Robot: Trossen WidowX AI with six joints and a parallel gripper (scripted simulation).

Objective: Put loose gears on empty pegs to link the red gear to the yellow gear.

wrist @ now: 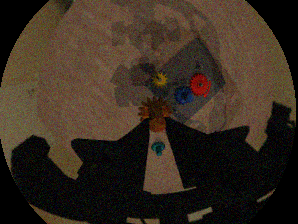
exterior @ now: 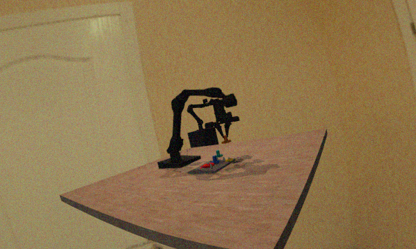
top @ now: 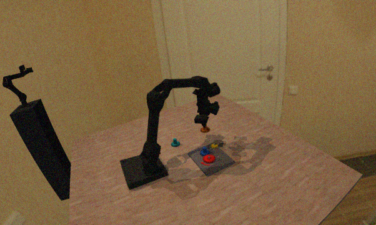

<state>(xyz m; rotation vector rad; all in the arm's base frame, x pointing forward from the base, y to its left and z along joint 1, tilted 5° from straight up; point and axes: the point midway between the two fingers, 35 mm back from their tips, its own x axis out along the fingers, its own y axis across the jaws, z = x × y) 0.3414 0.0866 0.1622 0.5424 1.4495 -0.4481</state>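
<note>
Now: gripper tip 3 cm short of the yellow gear, 5 cm to the left of it and 11 cm above it. Also, from my gripper tip: orange gear 1 cm below; then red gear 5 cm behind, 13 cm to the right, 11 cm below; then blue gear 5 cm behind, 8 cm to the right, 11 cm below.
</note>
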